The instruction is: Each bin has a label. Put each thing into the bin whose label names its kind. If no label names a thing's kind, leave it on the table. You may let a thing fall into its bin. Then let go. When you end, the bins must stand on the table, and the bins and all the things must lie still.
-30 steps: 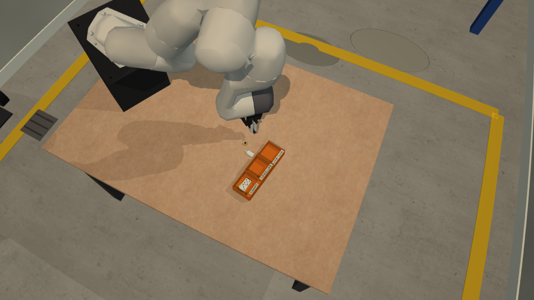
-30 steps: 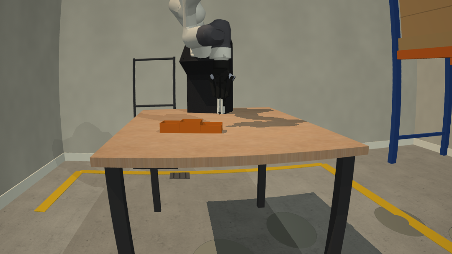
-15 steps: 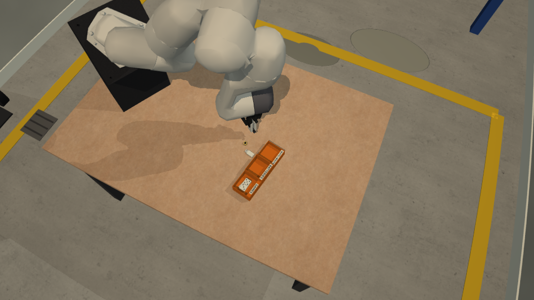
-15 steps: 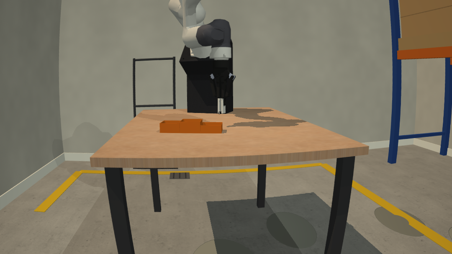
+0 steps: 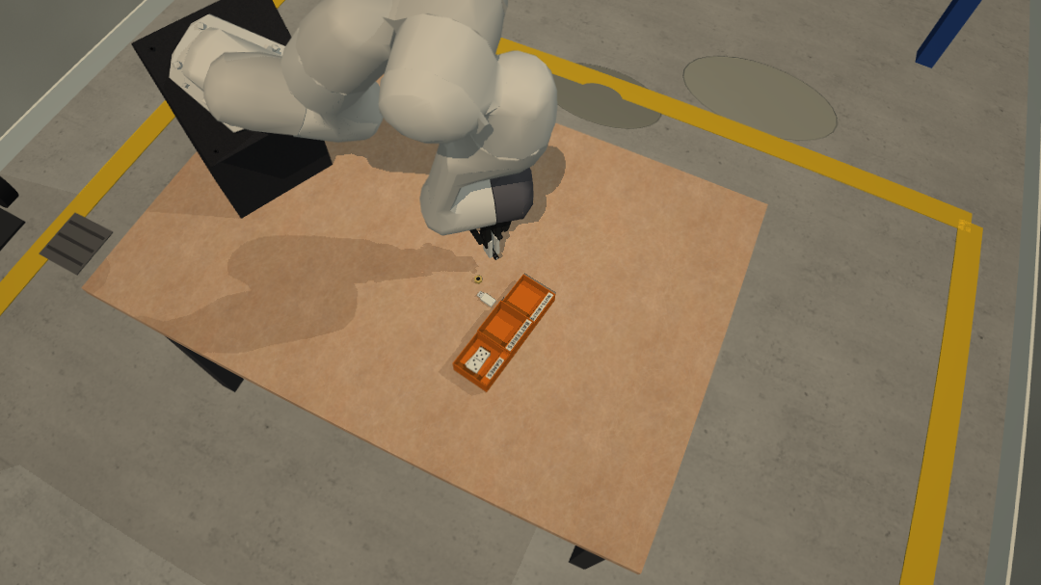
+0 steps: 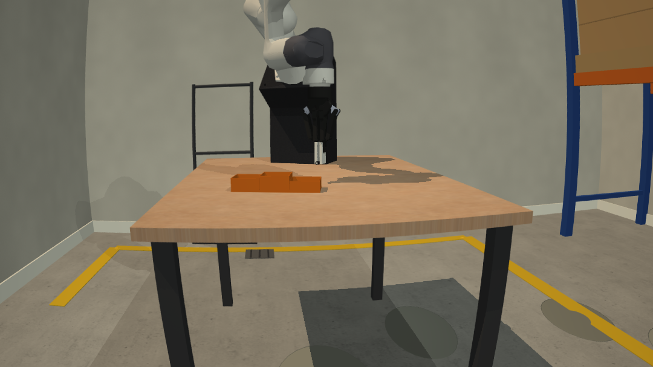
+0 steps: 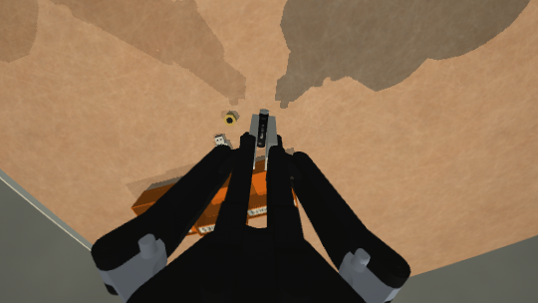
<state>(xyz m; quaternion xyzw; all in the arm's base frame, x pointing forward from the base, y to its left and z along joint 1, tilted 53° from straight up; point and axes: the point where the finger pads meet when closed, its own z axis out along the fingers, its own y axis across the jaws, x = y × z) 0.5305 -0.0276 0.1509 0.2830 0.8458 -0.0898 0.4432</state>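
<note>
Now: the black battery 3 cm below my hand. From my hand the other things lie so: white USB stick (9 cm to the right, 9 cm below); brass nut (9 cm below, 4 cm to the right, 2 cm behind).
</note>
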